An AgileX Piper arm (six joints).
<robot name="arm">
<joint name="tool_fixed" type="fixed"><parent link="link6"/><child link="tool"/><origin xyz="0 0 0"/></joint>
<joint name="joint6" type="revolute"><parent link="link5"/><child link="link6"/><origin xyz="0 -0.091 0" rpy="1.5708 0 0"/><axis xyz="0 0 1"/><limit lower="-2.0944" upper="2.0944"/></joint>
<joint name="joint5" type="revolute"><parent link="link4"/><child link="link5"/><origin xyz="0 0 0" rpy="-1.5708 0 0"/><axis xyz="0 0 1"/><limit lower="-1.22" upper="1.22"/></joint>
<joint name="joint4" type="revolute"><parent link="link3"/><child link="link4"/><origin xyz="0.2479 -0.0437 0" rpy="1.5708 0 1.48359"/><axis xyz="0 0 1"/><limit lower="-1.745" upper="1.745"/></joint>
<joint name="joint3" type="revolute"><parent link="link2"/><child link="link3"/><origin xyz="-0.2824 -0.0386 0"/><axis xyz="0 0 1"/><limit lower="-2.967" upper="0"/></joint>
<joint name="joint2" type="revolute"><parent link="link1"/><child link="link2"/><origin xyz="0 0 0" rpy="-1.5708 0 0"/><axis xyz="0 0 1"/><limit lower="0" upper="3.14"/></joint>
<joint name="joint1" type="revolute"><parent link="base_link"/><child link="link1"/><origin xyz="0 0 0.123"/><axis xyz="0 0 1"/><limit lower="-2.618" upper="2.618"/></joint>
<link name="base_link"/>
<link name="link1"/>
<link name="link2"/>
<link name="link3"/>
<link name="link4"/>
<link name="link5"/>
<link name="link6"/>
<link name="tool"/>
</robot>
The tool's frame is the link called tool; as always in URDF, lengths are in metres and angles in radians.
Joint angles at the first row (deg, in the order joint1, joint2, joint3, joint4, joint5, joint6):
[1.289, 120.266, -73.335, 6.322, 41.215, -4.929]
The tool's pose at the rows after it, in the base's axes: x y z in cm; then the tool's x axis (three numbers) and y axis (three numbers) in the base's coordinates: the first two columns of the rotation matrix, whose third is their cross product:
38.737, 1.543, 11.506, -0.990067, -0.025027, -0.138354, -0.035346, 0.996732, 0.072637
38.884, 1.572, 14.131, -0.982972, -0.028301, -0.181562, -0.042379, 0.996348, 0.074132
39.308, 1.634, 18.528, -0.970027, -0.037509, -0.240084, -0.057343, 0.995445, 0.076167
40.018, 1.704, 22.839, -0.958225, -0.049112, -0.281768, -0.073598, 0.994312, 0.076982
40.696, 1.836, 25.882, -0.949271, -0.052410, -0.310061, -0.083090, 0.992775, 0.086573
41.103, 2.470, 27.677, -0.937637, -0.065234, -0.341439, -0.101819, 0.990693, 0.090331
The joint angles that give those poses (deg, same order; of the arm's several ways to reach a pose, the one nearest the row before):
[1.289, 118.934, -73.336, 6.372, 41.634, -4.928]
[1.290, 115.695, -74.552, 6.372, 43.597, -4.978]
[1.289, 111.597, -78.682, 6.317, 48.436, -5.102]
[1.289, 109.545, -85.572, 6.190, 54.949, -5.149]
[1.289, 109.296, -92.041, 6.703, 60.020, -5.149]
[2.080, 109.297, -95.912, 6.982, 62.007, -5.086]

